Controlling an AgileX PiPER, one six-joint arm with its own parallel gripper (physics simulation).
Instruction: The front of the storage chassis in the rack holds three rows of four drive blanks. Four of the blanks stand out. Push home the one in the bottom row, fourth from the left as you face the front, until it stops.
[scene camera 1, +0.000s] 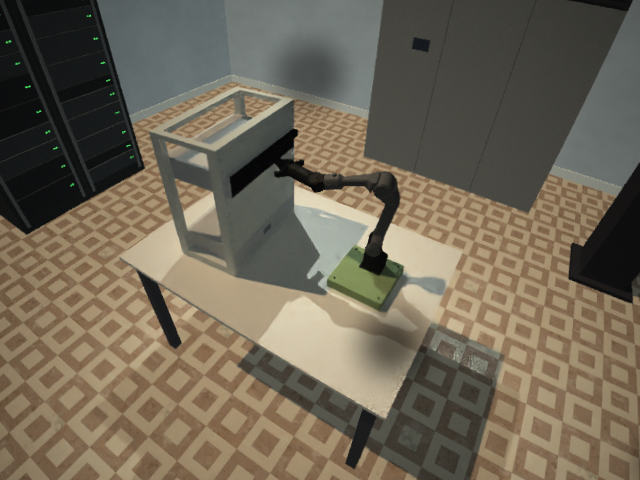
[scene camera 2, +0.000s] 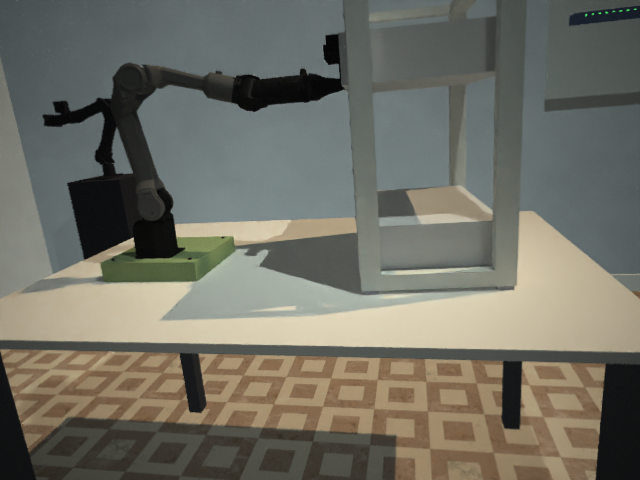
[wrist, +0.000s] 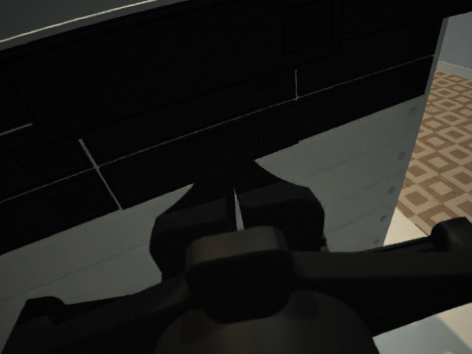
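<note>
The chassis front is a black band (scene camera 1: 258, 164) high in the pale rack (scene camera 1: 224, 217) (scene camera 2: 366, 206). My gripper (scene camera 1: 277, 166) (scene camera 2: 341, 84) (wrist: 228, 158) is shut and empty, its tips at the bottom row. By the gaps in the wrist view, they meet the second blank from the right (wrist: 165, 167), third from the left; its lower edge lines up with its neighbours. The rightmost bottom blank (wrist: 367, 102), the fourth, is right of the tips and looks level with it. The dark fingers hide the contact. A higher blank (scene camera 2: 331, 49) (wrist: 160, 70) stands out far above the tips.
The arm stands on a green base (scene camera 1: 356, 289) (scene camera 2: 149, 271) on the table (scene camera 1: 217, 304) (scene camera 2: 289, 330). Pale front panel (wrist: 345, 175) lies below the bottom row. A second dark arm (scene camera 2: 105, 139) stands behind on a pedestal. Server cabinets (scene camera 1: 72, 103) stand at the back left.
</note>
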